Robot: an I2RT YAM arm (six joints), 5 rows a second.
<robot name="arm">
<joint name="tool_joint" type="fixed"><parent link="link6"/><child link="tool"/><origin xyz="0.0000 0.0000 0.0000" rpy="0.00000 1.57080 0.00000"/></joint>
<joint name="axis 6" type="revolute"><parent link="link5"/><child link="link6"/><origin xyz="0.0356 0.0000 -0.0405"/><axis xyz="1 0 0"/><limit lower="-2.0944" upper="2.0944"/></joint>
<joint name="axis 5" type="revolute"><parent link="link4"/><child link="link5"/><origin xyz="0.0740 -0.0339 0.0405"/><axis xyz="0 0 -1"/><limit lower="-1.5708" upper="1.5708"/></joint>
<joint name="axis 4" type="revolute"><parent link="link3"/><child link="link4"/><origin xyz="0.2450 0.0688 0.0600"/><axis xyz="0 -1 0"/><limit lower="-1.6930" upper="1.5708"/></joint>
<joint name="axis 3" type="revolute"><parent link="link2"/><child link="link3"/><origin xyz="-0.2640 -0.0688 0.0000"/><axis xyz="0 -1 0"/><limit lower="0.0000" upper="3.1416"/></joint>
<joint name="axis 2" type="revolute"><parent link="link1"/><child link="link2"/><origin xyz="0.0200 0.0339 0.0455"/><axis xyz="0 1 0"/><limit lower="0.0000" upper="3.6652"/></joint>
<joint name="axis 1" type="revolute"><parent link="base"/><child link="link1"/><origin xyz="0.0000 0.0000 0.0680"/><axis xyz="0 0 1"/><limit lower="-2.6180" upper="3.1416"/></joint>
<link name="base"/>
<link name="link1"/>
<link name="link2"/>
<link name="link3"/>
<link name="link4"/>
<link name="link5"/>
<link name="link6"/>
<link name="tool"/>
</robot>
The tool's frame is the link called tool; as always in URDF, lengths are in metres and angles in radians.
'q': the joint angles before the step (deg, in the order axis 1, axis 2, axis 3, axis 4, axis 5, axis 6). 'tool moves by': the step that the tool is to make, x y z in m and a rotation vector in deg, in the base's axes. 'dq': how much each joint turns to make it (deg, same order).
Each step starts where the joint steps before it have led.
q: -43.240, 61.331, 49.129, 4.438, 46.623, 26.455
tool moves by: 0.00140, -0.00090, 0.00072, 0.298, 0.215, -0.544
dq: 0.137, 0.498, 0.611, -0.650, 0.665, 0.241
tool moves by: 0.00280, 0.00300, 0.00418, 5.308, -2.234, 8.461
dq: -0.043, -0.293, 3.080, -8.768, -9.385, 4.993
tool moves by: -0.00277, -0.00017, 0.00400, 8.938, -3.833, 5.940
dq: -1.709, 0.427, 4.366, -11.540, -10.041, 7.582
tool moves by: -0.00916, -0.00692, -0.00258, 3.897, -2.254, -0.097
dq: -3.298, 0.154, 0.614, -3.056, -4.614, 3.056
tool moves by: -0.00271, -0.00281, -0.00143, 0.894, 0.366, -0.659
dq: -0.973, 0.285, 0.208, -0.903, -0.416, 0.172
